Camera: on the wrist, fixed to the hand. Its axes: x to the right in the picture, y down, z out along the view.
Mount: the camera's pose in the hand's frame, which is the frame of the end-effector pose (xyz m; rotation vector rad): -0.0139 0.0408 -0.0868 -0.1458 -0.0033 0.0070
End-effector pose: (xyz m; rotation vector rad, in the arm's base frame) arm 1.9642 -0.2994 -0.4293 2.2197 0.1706 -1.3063
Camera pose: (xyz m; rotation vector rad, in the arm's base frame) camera 2.0390 -0.2863 -0.3690 2.0936 0.2486 -1.2528
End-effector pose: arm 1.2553 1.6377 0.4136 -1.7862 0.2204 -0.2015
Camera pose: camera 1.2182 1.5506 0.3929 -1.9300 0.2441 -0.1813
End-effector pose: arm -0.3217 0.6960 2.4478 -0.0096 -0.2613 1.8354
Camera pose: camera -0.3442 0.6875 2.3539 -0.1090 -0.3973 1.8200
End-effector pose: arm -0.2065 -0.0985 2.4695 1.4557 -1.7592 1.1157
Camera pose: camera -0.2489 -0.0136 2.4893 1.3654 -1.8093 0.9674
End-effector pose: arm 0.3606 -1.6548 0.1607 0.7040 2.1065 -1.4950
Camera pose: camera 0.3910 -1.5630 0.1667 0.6537 2.1821 -1.3219
